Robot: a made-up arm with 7 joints. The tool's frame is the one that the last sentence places. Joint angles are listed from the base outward.
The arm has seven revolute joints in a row. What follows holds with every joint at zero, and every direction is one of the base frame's.
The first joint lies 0.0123 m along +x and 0.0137 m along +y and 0.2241 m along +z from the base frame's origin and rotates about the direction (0, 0.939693, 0.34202), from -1.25 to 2.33 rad.
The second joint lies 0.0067 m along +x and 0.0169 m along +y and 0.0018 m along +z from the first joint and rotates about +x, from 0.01 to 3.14 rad.
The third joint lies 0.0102 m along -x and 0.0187 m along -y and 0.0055 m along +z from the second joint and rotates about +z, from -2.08 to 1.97 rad.
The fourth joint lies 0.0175 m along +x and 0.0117 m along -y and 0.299 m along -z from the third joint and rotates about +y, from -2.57 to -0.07 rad.
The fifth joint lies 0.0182 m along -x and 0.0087 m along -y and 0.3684 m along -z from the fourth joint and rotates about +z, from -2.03 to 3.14 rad.
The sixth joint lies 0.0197 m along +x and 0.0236 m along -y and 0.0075 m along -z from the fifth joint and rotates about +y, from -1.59 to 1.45 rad.
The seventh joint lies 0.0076 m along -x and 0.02 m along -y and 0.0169 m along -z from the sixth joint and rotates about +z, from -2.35 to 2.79 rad.
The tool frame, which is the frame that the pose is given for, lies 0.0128 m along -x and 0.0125 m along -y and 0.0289 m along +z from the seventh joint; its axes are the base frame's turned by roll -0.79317, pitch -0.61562 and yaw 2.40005 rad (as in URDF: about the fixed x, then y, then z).
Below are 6 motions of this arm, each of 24 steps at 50 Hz.
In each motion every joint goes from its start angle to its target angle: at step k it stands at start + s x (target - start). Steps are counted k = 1, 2, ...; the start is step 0. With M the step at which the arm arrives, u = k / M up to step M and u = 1 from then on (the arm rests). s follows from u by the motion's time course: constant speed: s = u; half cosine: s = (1 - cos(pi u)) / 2; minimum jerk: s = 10 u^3 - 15 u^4 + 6 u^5.
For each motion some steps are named. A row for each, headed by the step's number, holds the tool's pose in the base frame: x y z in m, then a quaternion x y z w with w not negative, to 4 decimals.
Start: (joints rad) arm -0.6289 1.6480 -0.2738 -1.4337 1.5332 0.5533 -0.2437
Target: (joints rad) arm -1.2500 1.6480 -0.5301 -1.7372 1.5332 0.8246 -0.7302
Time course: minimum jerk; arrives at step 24
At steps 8, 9, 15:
8: 0.4182 0.2257 0.3766 -0.4226 -0.7265 0.5035 0.2003
9: 0.4155 0.2143 0.3853 -0.4316 -0.7309 0.4826 0.2158
15: 0.3840 0.1394 0.4406 -0.4794 -0.7572 0.3180 0.3094

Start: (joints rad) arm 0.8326 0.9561 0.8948 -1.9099 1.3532 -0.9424 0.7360
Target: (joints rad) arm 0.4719 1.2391 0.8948 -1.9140 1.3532 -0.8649 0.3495
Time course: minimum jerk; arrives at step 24
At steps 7, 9, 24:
7: 0.2146 0.3317 0.1889 0.7445 0.3343 -0.3847 0.4313
9: 0.2276 0.3247 0.2031 0.7552 0.3402 -0.3707 0.4202
24: 0.2808 0.2730 0.2972 0.8119 0.3780 -0.2600 0.3611

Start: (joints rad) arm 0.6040 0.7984 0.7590 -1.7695 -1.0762 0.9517 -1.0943
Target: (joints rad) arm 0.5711 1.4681 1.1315 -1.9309 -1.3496 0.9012 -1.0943
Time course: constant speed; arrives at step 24
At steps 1, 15, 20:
1: 0.1722 0.4117 0.0611 0.5950 -0.5693 -0.2255 0.5207
15: 0.2318 0.3913 0.2611 0.6784 -0.5417 -0.4072 0.2838
20: 0.2488 0.3577 0.3261 0.6944 -0.5230 -0.4571 0.1880

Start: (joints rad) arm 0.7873 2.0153 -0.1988 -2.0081 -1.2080 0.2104 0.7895
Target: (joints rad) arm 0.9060 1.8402 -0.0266 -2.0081 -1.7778 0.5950 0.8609
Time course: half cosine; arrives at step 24
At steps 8, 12, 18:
8: 0.1726 0.3484 -0.0216 -0.3534 -0.6198 -0.2231 0.6642
12: 0.1763 0.3465 -0.0230 -0.3565 -0.6473 -0.2766 0.6143
18: 0.1811 0.3446 -0.0230 -0.3608 -0.6794 -0.3483 0.5357

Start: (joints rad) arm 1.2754 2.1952 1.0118 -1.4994 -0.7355 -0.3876 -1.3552
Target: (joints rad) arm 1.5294 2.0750 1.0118 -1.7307 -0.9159 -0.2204 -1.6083
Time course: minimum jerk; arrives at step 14
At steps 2, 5, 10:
2: 0.4349 0.3266 0.2089 -0.1102 -0.1383 -0.9037 0.3899
5: 0.4177 0.3267 0.1812 -0.1097 -0.1047 -0.9134 0.3777
10: 0.3623 0.3223 0.1149 -0.1088 -0.0203 -0.9365 0.3327

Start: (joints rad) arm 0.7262 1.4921 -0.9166 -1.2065 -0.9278 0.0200 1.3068
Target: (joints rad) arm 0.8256 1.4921 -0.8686 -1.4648 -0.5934 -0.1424 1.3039
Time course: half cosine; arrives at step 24
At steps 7, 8, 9, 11, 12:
7: -0.2155 0.4455 -0.1199 0.0772 -0.4876 0.4605 0.7377
8: -0.2161 0.4400 -0.1216 0.0753 -0.4836 0.4728 0.7328
9: -0.2168 0.4339 -0.1233 0.0732 -0.4790 0.4861 0.7273
11: -0.2181 0.4208 -0.1267 0.0685 -0.4686 0.5143 0.7150
12: -0.2186 0.4140 -0.1282 0.0660 -0.4629 0.5287 0.7084

